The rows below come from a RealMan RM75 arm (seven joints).
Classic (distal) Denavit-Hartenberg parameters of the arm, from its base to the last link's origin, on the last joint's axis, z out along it. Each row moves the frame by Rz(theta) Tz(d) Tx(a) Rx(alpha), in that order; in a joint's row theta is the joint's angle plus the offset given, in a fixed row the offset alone. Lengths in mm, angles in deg.
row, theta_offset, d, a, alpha
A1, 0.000, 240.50, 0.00, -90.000
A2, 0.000, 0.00, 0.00, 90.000
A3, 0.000, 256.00, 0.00, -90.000
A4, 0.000, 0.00, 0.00, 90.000
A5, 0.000, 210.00, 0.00, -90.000
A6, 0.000, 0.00, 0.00, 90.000
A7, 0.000, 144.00, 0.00, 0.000
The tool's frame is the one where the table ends.
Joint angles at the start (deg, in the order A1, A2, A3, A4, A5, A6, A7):
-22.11 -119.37 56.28 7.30 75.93 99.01 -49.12
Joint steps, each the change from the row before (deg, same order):
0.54 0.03 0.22 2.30 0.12 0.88 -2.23
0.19 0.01 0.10 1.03 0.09 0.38 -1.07
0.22 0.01 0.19 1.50 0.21 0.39 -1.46
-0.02 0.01 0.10 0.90 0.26 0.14 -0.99
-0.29 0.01 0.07 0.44 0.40 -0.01 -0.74
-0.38 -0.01 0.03 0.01 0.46 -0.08 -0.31
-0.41 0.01 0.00 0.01 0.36 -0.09 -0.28
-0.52 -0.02 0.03 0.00 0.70 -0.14 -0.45
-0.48 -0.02 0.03 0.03 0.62 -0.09 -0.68
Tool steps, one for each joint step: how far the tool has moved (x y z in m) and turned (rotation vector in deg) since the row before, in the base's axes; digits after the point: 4 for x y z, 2 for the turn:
0.0016 0.0013 0.0053 -0.57 -0.68 -0.81
0.0010 0.0007 0.0023 -0.36 -0.29 -0.39
0.0014 0.0012 0.0028 -0.56 -0.20 -0.61
0.0013 0.0013 0.0014 -0.52 -0.03 -0.43
0.0017 0.0015 0.0001 -0.67 0.09 -0.41
0.0015 0.0010 -0.0010 -0.60 0.17 -0.35
0.0015 0.0014 -0.0007 -0.47 0.15 -0.34
0.0019 0.0013 -0.0016 -0.89 0.28 -0.46
0.0019 0.0012 -0.0013 -0.99 0.14 -0.32

